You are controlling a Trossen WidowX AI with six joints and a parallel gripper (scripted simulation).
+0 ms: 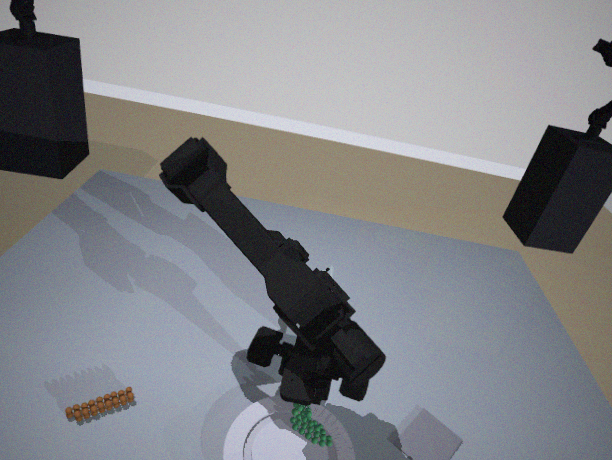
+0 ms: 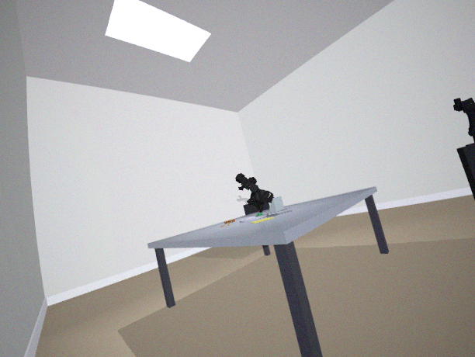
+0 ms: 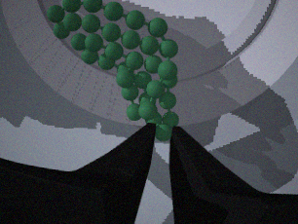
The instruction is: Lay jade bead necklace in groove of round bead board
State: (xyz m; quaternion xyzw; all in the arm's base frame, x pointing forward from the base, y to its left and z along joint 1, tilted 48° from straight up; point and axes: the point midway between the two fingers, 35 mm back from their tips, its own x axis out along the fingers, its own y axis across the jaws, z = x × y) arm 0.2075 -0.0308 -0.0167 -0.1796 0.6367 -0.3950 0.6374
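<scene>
The round bead board is 90 mm ahead of my gripper tip, 20 mm below it and 10 mm to the right of it. From my gripper tip the other things lie so: yellow strip: 290 mm ahead, 210 mm to the left, 30 mm below; then flat grey square: 220 mm to the left, 50 mm ahead, 30 mm below.
</scene>
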